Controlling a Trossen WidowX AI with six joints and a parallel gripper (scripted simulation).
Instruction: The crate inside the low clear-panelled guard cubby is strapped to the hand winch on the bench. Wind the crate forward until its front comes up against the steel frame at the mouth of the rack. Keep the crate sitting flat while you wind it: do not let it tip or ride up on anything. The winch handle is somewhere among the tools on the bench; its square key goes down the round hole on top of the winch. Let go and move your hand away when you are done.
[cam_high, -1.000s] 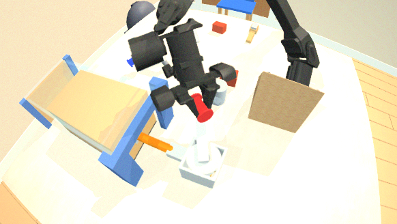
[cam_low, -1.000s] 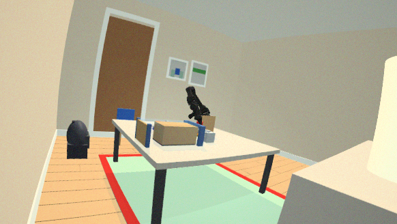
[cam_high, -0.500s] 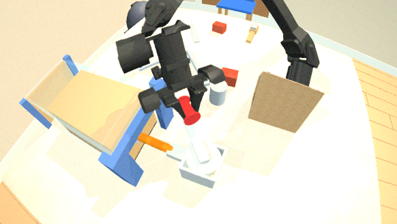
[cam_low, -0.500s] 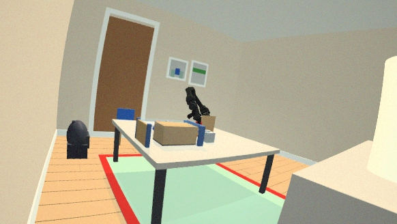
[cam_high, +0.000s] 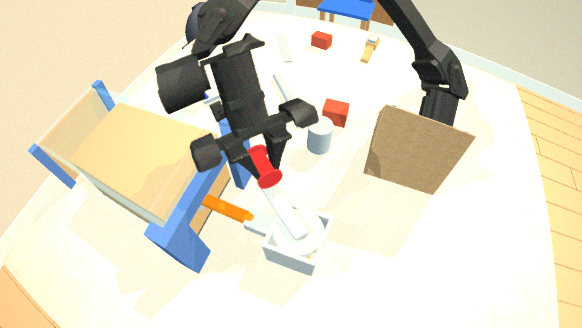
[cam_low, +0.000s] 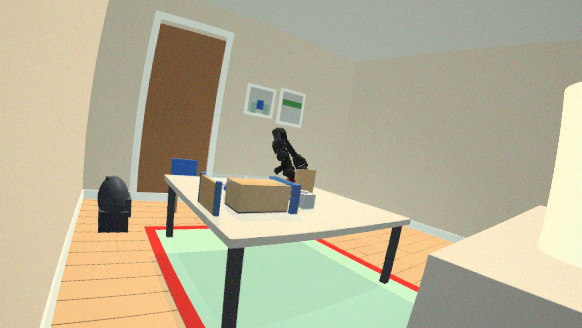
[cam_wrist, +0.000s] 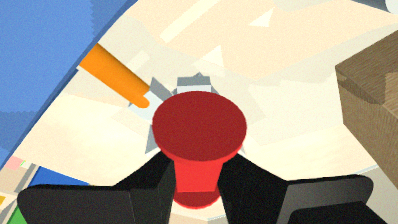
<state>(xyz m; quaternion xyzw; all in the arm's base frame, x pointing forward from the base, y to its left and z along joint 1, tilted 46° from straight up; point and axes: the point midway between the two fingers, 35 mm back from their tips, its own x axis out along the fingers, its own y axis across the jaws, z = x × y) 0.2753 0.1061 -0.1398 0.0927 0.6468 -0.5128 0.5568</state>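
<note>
Now: gripper tip 30 mm above the winch handle, 20 mm past it and 10 mm to the right of it. The rest, counted from my gripper tip: grey winch: 100 mm below, 80 mm behind, 40 mm to the left; blue steel frame: 90 mm ahead, 40 mm to the left, 30 mm below; red spool-shaped grip: 10 mm to the right, 10 mm ahead.
</note>
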